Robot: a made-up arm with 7 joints. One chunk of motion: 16 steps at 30 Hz.
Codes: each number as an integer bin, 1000 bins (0 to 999) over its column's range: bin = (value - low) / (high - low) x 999, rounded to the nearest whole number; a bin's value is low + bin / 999 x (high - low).
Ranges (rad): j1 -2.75..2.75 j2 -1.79..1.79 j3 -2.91..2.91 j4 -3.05..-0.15 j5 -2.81..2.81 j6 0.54..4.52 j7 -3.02..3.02
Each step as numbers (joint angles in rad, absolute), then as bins.
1 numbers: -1.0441 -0.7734 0.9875 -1.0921 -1.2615 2.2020 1.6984
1 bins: 310 284 669 674 275 417 780
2 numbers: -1.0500 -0.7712 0.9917 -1.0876 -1.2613 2.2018 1.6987
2 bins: 309 284 670 676 275 417 780
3 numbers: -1.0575 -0.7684 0.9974 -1.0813 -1.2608 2.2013 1.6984
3 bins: 307 285 671 678 275 417 780
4 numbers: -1.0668 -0.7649 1.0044 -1.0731 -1.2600 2.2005 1.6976
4 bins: 306 286 672 681 276 417 780
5 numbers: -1.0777 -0.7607 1.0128 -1.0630 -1.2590 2.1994 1.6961
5 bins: 304 287 673 684 276 417 780
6 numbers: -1.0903 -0.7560 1.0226 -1.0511 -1.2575 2.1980 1.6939
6 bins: 301 289 675 689 276 416 780
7 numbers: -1.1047 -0.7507 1.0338 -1.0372 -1.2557 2.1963 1.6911
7 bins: 299 290 677 693 276 416 779
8 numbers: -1.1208 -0.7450 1.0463 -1.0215 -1.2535 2.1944 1.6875
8 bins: 296 292 679 699 277 415 779
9 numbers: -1.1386 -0.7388 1.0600 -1.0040 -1.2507 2.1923 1.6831
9 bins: 293 293 681 705 277 415 778
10 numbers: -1.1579 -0.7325 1.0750 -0.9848 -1.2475 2.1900 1.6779
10 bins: 289 295 684 711 278 414 777
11 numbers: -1.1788 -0.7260 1.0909 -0.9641 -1.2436 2.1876 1.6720
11 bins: 285 297 687 719 278 414 776
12 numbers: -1.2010 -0.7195 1.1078 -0.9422 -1.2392 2.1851 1.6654
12 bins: 281 299 690 726 279 413 775
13 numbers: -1.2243 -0.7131 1.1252 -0.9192 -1.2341 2.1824 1.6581
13 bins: 277 301 693 734 280 412 774
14 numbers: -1.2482 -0.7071 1.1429 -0.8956 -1.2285 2.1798 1.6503
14 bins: 273 302 696 742 281 412 772
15 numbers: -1.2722 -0.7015 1.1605 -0.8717 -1.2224 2.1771 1.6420
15 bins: 268 304 699 750 282 411 771
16 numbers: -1.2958 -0.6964 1.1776 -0.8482 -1.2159 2.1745 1.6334
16 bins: 264 305 702 758 283 410 770
